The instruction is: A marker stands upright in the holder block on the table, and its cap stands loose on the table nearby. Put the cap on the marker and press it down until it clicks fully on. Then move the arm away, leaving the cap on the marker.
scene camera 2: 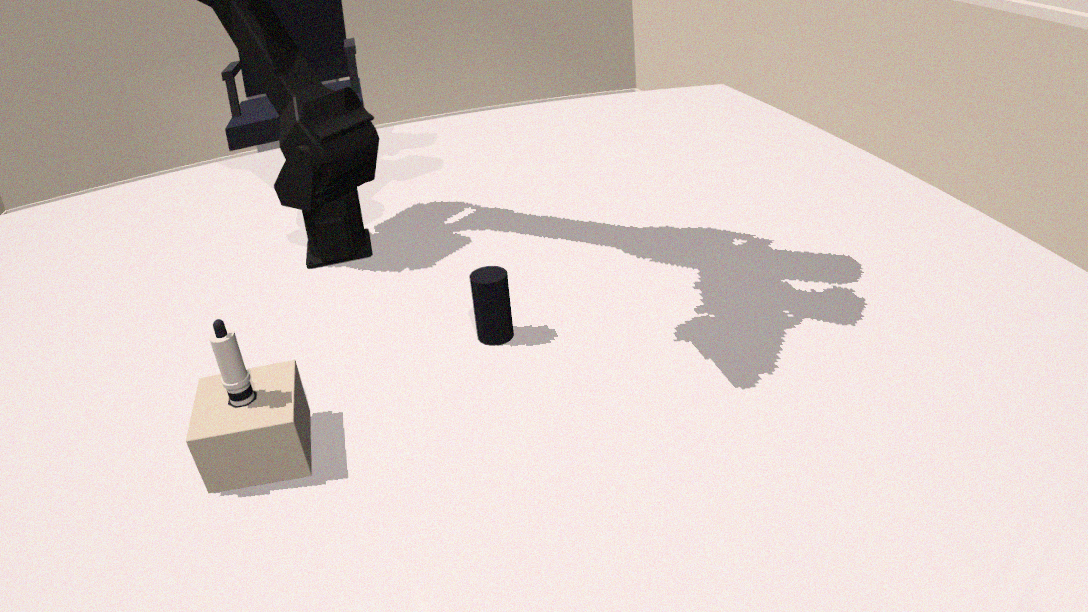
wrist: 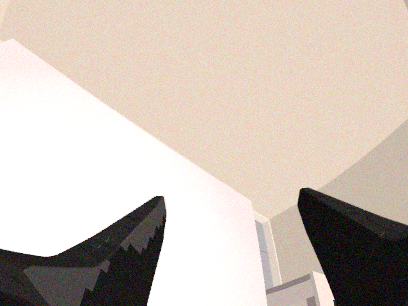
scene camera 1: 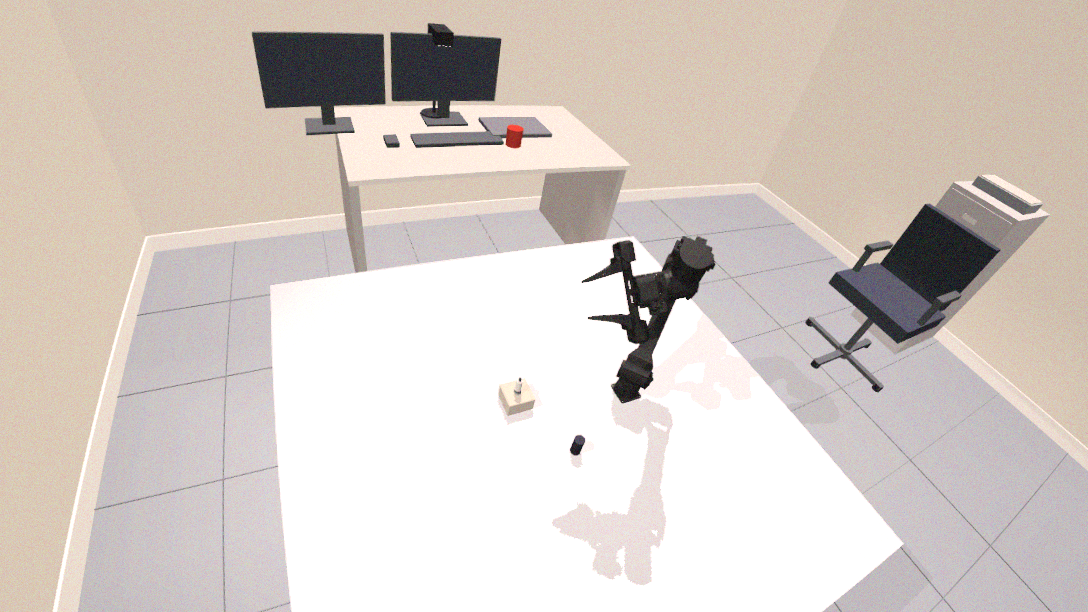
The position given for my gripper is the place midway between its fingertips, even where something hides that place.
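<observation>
There's a beige holder block (scene camera 2: 273, 454) here, and a black cap (scene camera 2: 489, 285) too. The wrist view doesn't show the black cap, hidden by my gripper. And I can see my gripper (scene camera 1: 584, 300) itself, which the wrist view shows as well (wrist: 234, 202).
</observation>
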